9 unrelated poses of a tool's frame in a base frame.
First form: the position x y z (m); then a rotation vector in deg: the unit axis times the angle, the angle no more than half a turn.
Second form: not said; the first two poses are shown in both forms.
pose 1, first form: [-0.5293 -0.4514 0.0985 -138.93 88.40 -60.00]
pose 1, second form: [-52.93 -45.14 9.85 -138.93 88.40 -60.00]
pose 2, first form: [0.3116 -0.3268 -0.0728 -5.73 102.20 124.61]
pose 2, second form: [31.16 -32.68 -7.28 -5.73 102.20 124.61]
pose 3, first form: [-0.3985 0.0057 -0.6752 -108.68 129.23 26.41]
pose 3, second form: [-39.85 0.57 -67.52 -108.68 129.23 26.41]
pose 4, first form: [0.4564 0.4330 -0.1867 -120.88 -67.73 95.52]
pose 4, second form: [45.64 43.30 -18.67 -120.88 -67.73 95.52]
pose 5, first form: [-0.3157 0.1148 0.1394 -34.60 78.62 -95.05]
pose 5, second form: [-31.57 11.48 13.94 -34.60 78.62 -95.05]
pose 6, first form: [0.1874 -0.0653 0.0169 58.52 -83.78 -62.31]
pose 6, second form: [18.74 -6.53 1.69 58.52 -83.78 -62.31]
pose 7, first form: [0.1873 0.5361 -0.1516 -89.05 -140.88 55.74]
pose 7, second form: [18.73 53.61 -15.16 -89.05 -140.88 55.74]
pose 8, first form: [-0.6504 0.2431 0.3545 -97.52 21.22 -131.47]
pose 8, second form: [-65.04 24.31 35.45 -97.52 21.22 -131.47]
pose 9, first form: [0.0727 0.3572 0.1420 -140.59 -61.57 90.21]
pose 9, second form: [7.27 35.72 14.20 -140.59 -61.57 90.21]
